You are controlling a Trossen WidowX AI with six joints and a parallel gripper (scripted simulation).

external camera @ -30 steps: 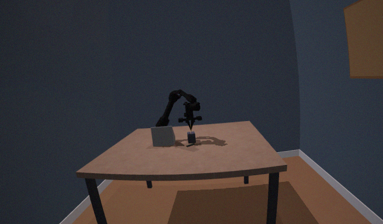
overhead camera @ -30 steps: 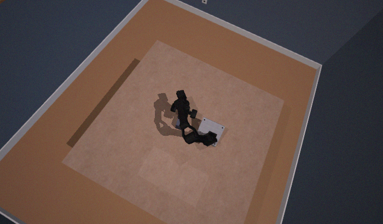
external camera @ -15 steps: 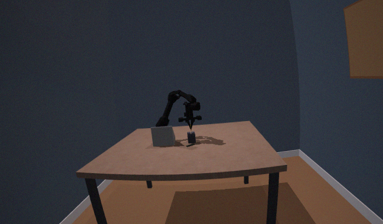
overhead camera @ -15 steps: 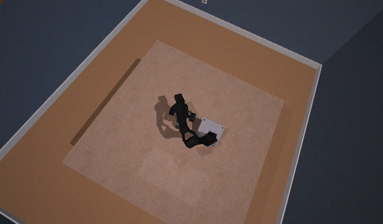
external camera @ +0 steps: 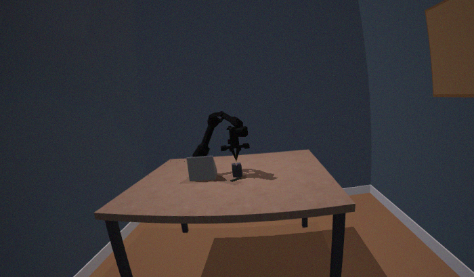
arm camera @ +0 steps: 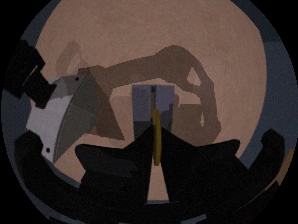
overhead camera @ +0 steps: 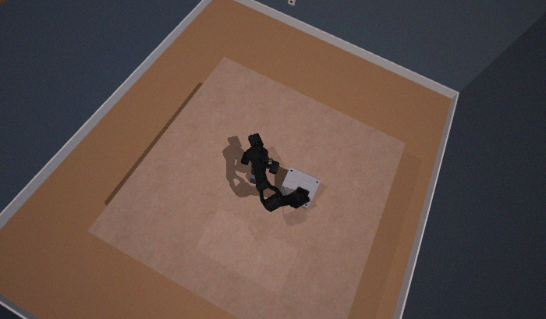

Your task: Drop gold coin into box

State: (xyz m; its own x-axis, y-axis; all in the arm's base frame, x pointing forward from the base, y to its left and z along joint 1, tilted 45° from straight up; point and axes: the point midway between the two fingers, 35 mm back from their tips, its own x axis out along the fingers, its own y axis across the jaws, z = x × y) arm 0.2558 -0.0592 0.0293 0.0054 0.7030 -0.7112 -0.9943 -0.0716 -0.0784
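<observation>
Right now the gold coin is 2 cm above my gripper tip.
</observation>
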